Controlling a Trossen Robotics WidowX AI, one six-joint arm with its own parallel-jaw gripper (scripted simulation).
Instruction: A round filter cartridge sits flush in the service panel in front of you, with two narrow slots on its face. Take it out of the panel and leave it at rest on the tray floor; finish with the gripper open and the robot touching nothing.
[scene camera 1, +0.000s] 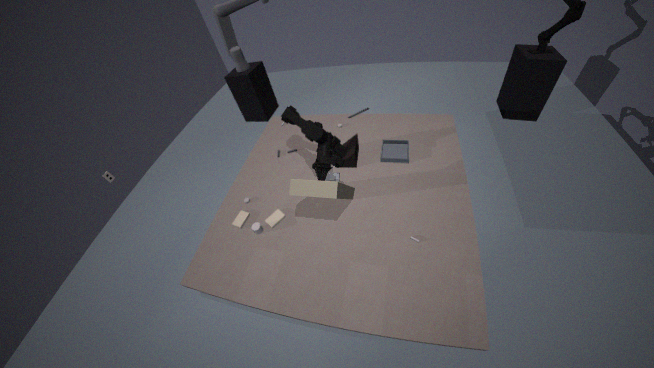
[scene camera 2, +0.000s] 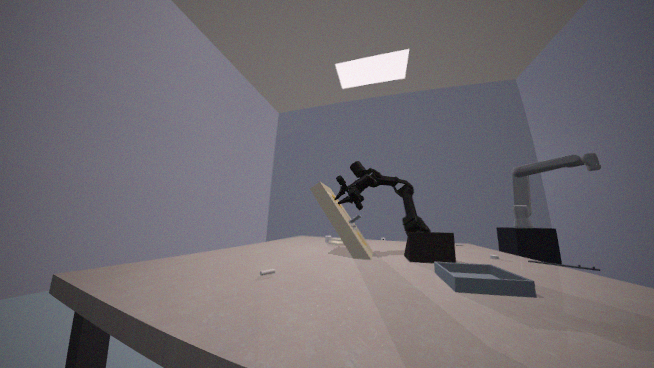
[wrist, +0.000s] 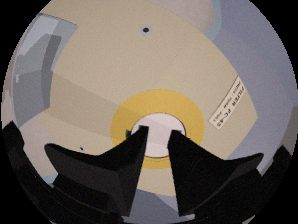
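There's a service panel (wrist: 115, 69) here, and that's the same spot on it as (scene camera 2: 342, 211).
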